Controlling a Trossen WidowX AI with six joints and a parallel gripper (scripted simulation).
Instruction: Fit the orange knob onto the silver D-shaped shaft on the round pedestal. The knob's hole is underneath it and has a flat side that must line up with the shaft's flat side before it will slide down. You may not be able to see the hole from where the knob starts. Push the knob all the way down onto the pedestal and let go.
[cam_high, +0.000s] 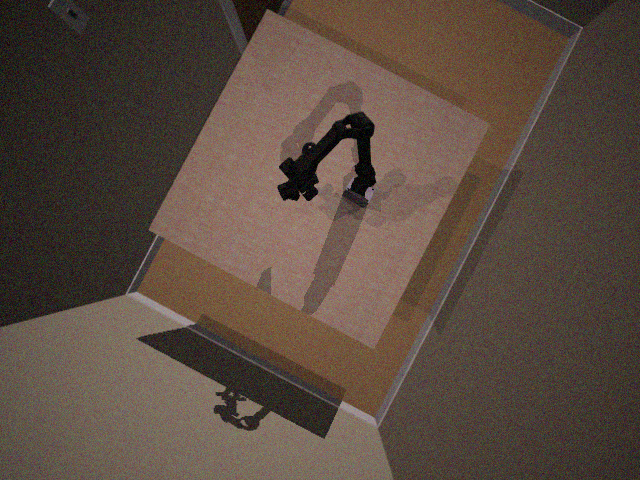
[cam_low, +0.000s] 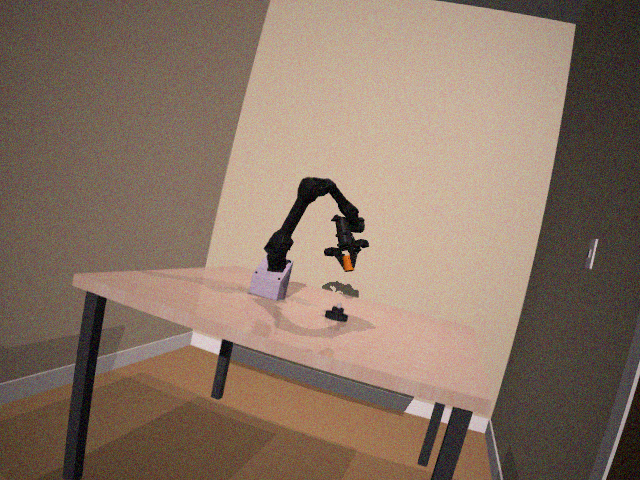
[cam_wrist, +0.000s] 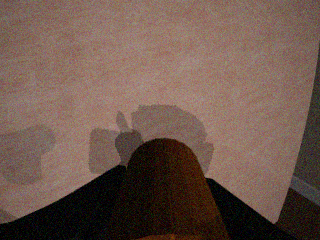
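Right now my gripper tip is 3 cm below the orange knob, 1 cm to the right of it and 1 cm past it. The rest, counted from my gripper tip: dark round pedestal: 19 cm to the right, 15 cm below, 1 cm ahead.
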